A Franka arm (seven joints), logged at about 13 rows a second.
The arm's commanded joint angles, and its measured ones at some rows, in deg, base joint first. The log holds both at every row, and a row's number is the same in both.
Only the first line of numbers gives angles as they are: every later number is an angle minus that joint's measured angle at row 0.
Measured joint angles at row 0:
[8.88, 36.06, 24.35, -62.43, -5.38, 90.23, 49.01]
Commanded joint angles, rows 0 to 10:
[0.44, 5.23, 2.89, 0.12, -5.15, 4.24, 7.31]
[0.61, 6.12, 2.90, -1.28, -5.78, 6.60, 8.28]
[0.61, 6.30, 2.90, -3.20, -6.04, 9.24, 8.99]
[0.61, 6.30, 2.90, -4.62, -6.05, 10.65, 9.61]
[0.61, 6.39, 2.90, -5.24, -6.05, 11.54, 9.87]
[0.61, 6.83, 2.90, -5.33, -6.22, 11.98, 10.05]
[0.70, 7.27, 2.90, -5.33, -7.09, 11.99, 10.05]
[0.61, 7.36, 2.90, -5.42, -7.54, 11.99, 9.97]
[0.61, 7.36, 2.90, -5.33, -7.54, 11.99, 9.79]
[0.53, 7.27, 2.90, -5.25, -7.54, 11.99, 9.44]
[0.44, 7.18, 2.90, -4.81, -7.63, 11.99, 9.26]
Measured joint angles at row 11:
[0.90, 7.88, 2.14, -4.84, -6.17, 11.50, 7.91]
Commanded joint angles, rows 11 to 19:
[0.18, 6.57, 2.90, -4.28, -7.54, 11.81, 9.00]
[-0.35, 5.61, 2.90, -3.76, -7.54, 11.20, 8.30]
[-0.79, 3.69, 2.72, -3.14, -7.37, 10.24, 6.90]
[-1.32, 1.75, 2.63, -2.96, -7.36, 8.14, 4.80]
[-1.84, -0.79, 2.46, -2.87, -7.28, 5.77, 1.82]
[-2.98, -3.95, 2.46, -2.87, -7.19, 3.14, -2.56]
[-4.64, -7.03, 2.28, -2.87, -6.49, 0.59, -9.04]
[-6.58, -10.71, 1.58, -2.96, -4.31, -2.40, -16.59]
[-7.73, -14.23, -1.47, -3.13, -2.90, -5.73, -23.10]
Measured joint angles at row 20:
[-4.94, -6.85, 1.79, -0.83, -5.86, -1.19, -11.79]
